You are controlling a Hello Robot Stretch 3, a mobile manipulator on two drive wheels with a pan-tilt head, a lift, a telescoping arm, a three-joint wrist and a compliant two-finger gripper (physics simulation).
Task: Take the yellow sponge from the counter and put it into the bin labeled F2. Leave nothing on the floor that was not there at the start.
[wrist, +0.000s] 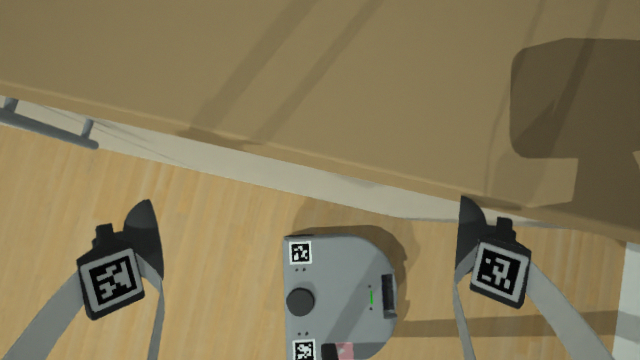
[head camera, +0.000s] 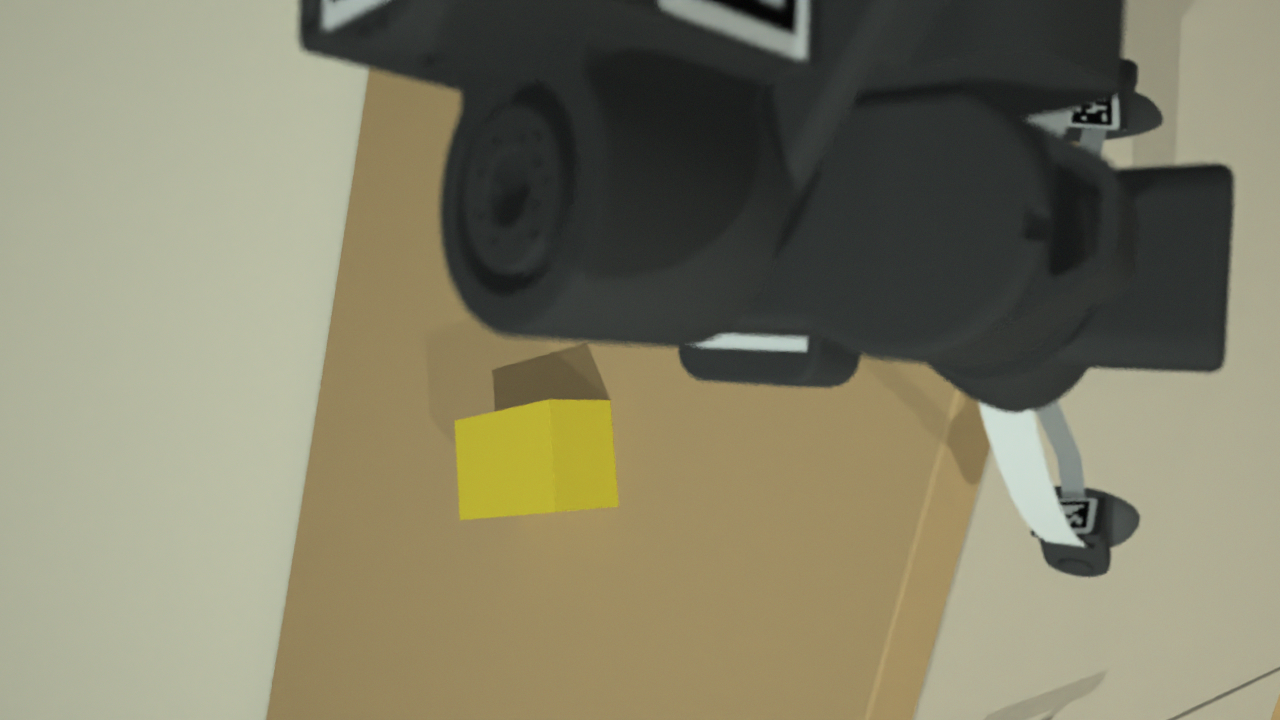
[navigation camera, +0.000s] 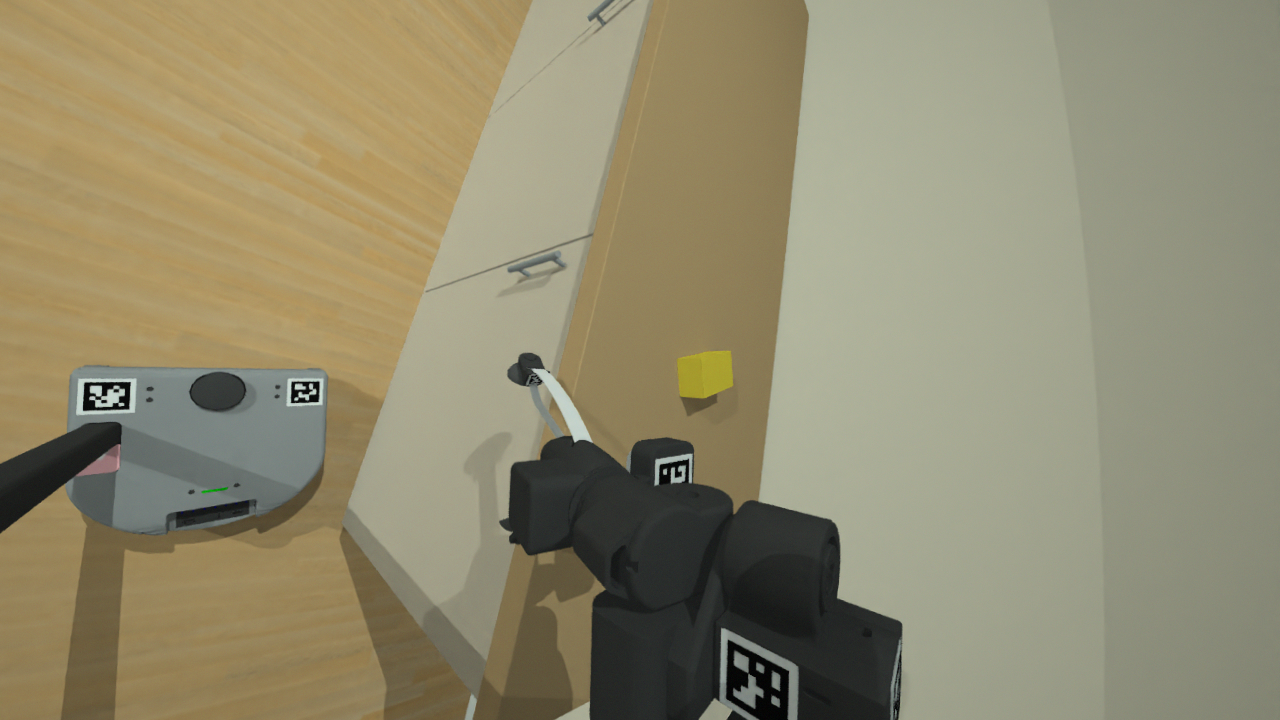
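Seen in the pictures: gripper, fingertip midpoint: (wrist: pixel 306 225) (navigation camera: pixel 519 442); robot's base, link origin: (wrist: pixel 302 288) (navigation camera: pixel 219 389).
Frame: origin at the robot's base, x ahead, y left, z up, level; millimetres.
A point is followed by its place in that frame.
Note:
The yellow sponge (head camera: pixel 537 461) {x 54, y -505, z 955 mm} (navigation camera: pixel 705 374) {x 56, y -499, z 955 mm} is a block resting on the tan counter (head camera: pixel 733 591) {x 112, y -394, z 910 mm} (navigation camera: pixel 716 179) {x 425, y -610, z 910 mm} (wrist: pixel 350 90) {x -46, y -291, z 910 mm}, toward the wall side. It does not show in the wrist view. My gripper (head camera: pixel 1129 317) {x -23, y -228, z 877 mm} (navigation camera: pixel 512 447) {x -23, y -228, z 877 mm} (wrist: pixel 306 225) {x -23, y -228, z 877 mm} is open, with its fingers wide apart and nothing between them. It is beyond the counter's front edge, apart from the sponge; in the wrist view, the floor and my base show beyond the fingers. The wrist joints hide part of the counter in the head view. The bin labeled F2 does not show in these views.
A wall (head camera: pixel 161 268) {x -69, y -888, z 1046 mm} (navigation camera: pixel 939 358) {x 94, y -933, z 1235 mm} runs along the back of the counter. Pale cabinet fronts with a bar handle (navigation camera: pixel 537 264) (wrist: pixel 47 130) {x 223, y -325, z 750 mm} are below its front edge. My grey base (navigation camera: pixel 205 456) {x -122, y 14, z 159 mm} (wrist: pixel 340 300) {x -105, y 3, z 160 mm} stands on the wooden floor (navigation camera: pixel 223 179) {x 478, y 14, z 0 mm} (wrist: pixel 215 250) {x 274, y -131, z 0 mm} in front of the cabinets.

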